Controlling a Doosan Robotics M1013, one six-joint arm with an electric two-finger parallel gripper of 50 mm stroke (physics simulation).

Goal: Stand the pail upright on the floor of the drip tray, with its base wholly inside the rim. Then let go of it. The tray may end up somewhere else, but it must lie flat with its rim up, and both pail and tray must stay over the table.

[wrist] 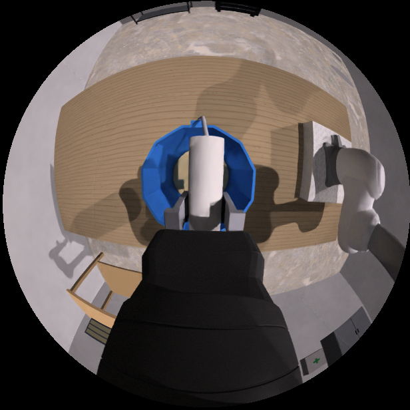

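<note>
The blue pail (241, 170) hangs below my gripper, with its open top facing me and part of its round, pale bottom showing inside. Its white cylindrical handle grip (206, 165) runs up the view to a thin grey wire, which meets the pail's rim at a small blue lug. My gripper (204, 200) is shut on this grip, one finger on each side. The pail looks upright and over the wooden table. The gap between its base and what lies below is hidden. The drip tray does not show in this view.
The wooden table (110, 120) spreads around the pail. A speckled grey block (318, 175) stands at its right end, beside the white arm links (357, 200). Shadows fall left and right of the pail. A wooden frame-like piece (120, 279) stands off the table, lower left.
</note>
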